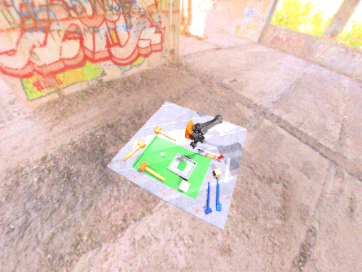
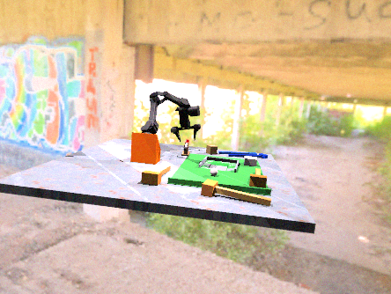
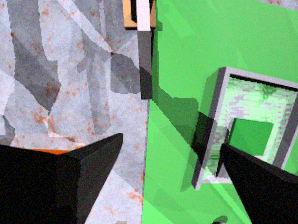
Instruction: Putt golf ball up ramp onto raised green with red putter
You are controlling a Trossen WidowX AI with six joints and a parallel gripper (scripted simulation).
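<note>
Now: the putter 190 mm to the left of my gripper tip, 70 mm below it and 20 mm behind it. The rest, counted from my gripper tip: white cube: 420 mm ahead, 100 mm below, 40 mm to the left; tan block: 310 mm to the left, 170 mm ahead, 100 mm below; white golf ball: 310 mm to the right, 170 mm ahead, 100 mm below.
</note>
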